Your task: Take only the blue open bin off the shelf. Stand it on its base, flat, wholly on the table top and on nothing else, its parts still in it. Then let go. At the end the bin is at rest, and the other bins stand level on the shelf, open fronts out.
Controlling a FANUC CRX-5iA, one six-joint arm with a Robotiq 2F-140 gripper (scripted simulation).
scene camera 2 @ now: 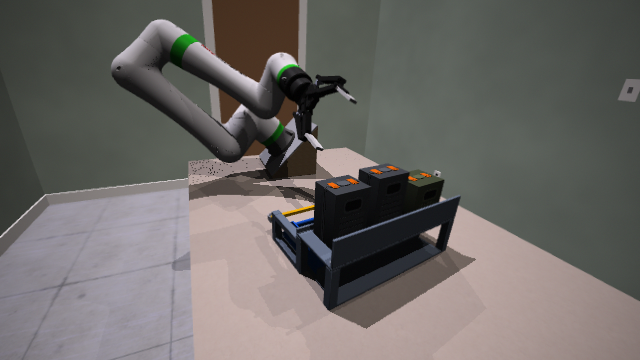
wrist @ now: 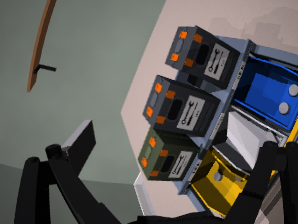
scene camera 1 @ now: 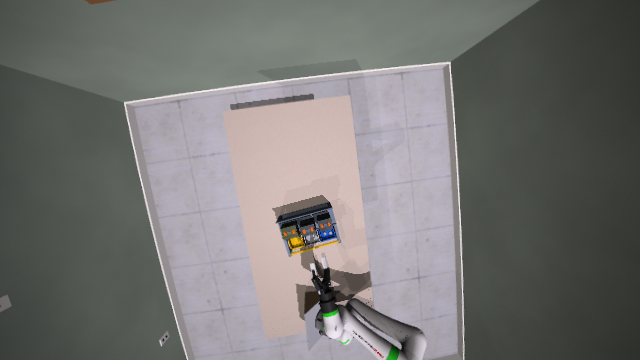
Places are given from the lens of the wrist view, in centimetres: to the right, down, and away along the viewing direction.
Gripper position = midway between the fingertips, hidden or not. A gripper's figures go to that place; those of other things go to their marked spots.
my gripper (wrist: 161,128): 1, 2, 19
grey bin (wrist: 221,142): 18, 8, 44
yellow bin (wrist: 221,194): 18, 21, 42
